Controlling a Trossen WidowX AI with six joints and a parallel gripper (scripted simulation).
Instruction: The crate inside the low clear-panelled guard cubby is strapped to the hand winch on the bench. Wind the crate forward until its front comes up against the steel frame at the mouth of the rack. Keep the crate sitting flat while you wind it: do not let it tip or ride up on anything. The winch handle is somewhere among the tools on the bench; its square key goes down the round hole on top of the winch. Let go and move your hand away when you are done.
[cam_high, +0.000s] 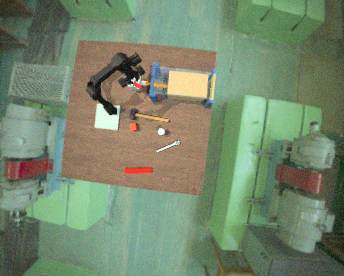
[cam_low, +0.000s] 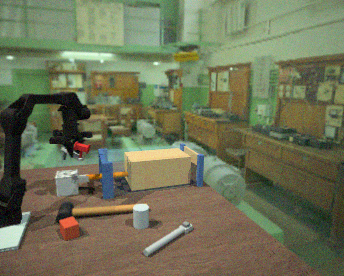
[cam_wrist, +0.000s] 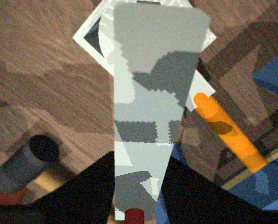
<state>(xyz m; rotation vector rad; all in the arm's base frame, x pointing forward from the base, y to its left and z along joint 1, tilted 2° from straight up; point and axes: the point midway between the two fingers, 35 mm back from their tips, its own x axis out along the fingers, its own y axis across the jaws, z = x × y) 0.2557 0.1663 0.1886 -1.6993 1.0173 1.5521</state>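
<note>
My gripper tip is now 2 cm below the winch handle. Also, from my gripper tip: red knob (2 cm ahead, 4 cm to the right, 4 cm above); then winch (5 cm behind, 5 cm to the left, 15 cm below); then blue steel frame (13 cm ahead, 3 cm to the left, 7 cm below).
</note>
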